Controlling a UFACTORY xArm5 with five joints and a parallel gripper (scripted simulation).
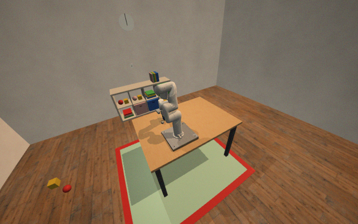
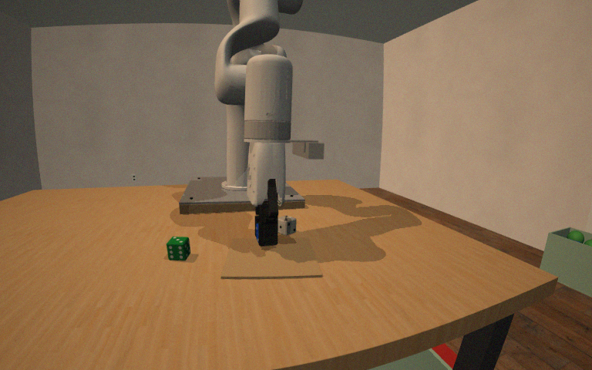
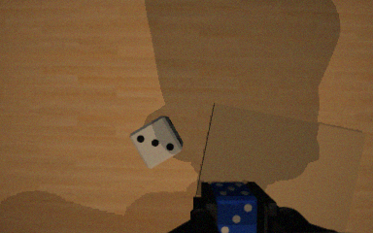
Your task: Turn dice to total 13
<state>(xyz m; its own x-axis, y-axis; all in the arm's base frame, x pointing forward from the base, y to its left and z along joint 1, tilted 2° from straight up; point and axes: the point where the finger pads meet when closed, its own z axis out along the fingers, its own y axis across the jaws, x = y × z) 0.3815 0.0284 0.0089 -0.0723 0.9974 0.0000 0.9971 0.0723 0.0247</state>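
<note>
Now: hand 10 mm above the blue die. The rest, counted from my hand: green die 30 mm ahead, 150 mm to the right, 20 mm below; white die 60 mm behind, 50 mm to the left, 20 mm below; tan mat 50 mm ahead, 30 mm below.
</note>
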